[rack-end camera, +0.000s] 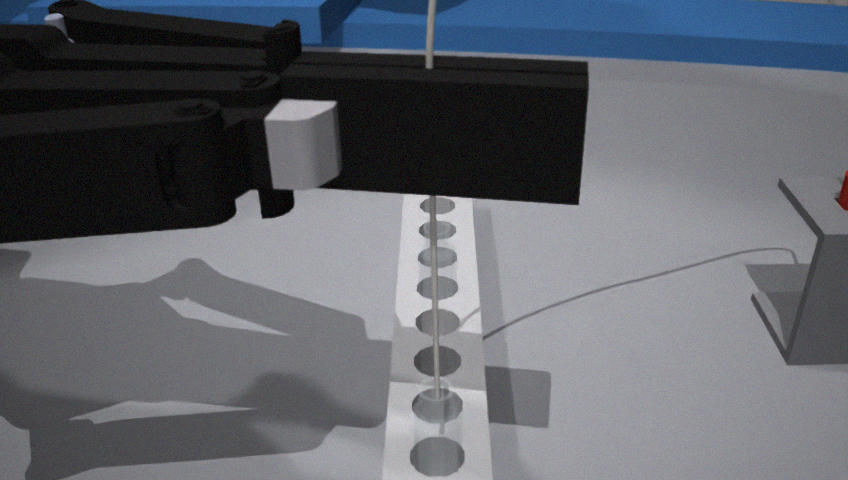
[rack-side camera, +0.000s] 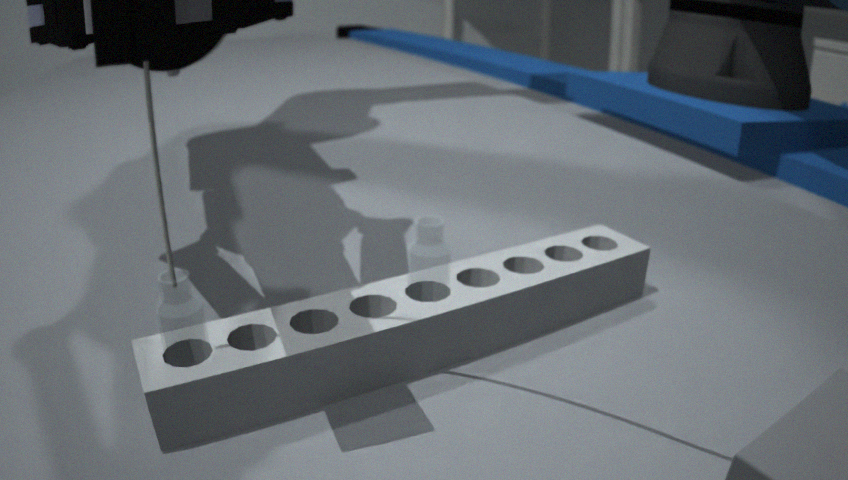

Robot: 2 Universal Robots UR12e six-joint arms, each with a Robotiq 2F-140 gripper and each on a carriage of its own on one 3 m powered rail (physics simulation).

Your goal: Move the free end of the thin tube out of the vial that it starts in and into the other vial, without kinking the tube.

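Observation:
The thin tube (rack-side camera: pixel 155 154) (rack-end camera: pixel 434 267) hangs nearly straight down from my right gripper (rack-side camera: pixel 146 52) (rack-end camera: pixel 432 130). The gripper is shut on the tube and stands above the rack, its fingers level. The tube's lower end reaches into the mouth of the clear vial (rack-side camera: pixel 181 315) (rack-end camera: pixel 429 428) in the rack's end hole, at the left in the rack-side view and nearest in the rack-end view. How deep it reaches is hard to tell through the glass. The other clear vial (rack-side camera: pixel 428 255) (rack-end camera: pixel 446 270) stands upright farther along, with no tube in it. My left gripper does not show.
The white rack (rack-side camera: pixel 386 362) (rack-end camera: pixel 399 443) has a row of several round holes. A grey bracket (rack-end camera: pixel 824 297) with a red part (rack-end camera: pixel 845 193) stands at the right in the rack-end view. The blue rail (rack-side camera: pixel 684 113) (rack-end camera: pixel 654 41) runs behind. Shadows of arm and tube lie across the table.

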